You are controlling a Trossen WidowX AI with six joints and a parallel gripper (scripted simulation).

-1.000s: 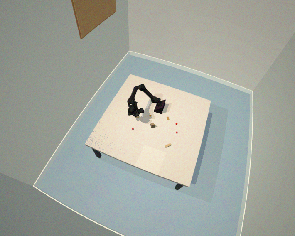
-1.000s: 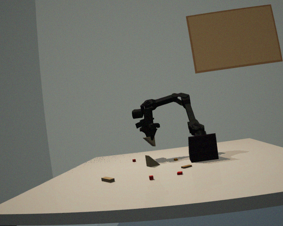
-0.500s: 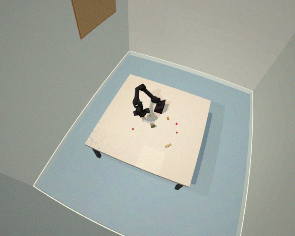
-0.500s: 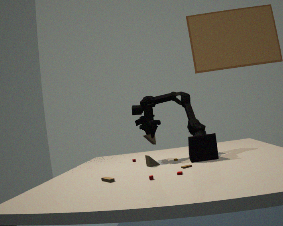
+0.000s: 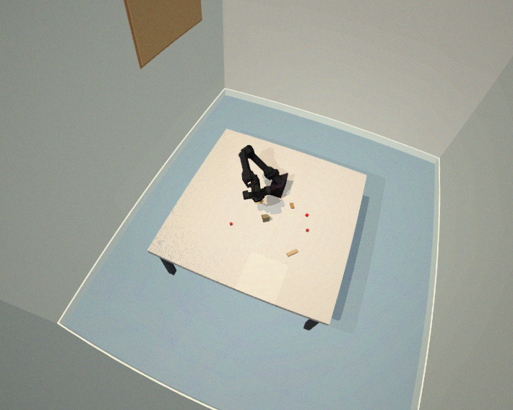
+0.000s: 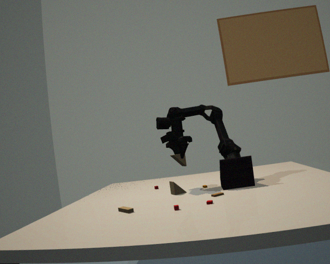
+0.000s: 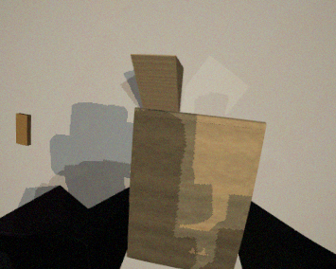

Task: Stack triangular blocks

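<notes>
Now: gripper tip 11 cm past the orange piece and 15 cm above it. From my gripper tip the other things lie so: tan triangular block 1 cm above.
</notes>
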